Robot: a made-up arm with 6 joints.
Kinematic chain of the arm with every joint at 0, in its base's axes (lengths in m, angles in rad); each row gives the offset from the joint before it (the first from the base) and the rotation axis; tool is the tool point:
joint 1: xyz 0 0 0.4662 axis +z
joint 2: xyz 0 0 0 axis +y
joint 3: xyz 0 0 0.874 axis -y
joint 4: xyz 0 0 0 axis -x
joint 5: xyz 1.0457 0 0 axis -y
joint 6: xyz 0 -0.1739 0 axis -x
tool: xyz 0 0 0
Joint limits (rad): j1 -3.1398..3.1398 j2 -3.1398..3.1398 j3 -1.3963..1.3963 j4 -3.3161..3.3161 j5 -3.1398..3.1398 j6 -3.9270..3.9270
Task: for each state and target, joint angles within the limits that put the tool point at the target. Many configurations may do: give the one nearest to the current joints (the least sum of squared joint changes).
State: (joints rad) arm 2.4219 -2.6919 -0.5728 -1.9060 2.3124 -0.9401
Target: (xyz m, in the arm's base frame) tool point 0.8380 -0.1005 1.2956
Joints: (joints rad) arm 3.0665 -1.8371 -0.1053 -1.7871 2.3124 -0.9401
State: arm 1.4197 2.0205 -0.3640 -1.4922 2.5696 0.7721
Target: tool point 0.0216 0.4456 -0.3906
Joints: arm 1.5359 1.4372 -0.3764 -1.5361 2.5696 0.7721
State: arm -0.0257 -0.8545 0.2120 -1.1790 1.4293 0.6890
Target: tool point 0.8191 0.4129 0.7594
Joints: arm 0.5165 0.0345 -0.3861 -1.3064 1.4293 0.6890
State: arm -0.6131 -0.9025 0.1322 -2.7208 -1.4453 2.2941
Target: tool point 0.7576 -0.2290 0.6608
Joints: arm -0.4848 -0.0262 -0.6469 -2.6161 -1.4453 2.2941
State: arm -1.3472 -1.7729 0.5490 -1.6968 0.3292 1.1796
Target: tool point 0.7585 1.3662 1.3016
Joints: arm -2.0542 -1.5360 0.9037 -1.7828 0.3292 1.1796
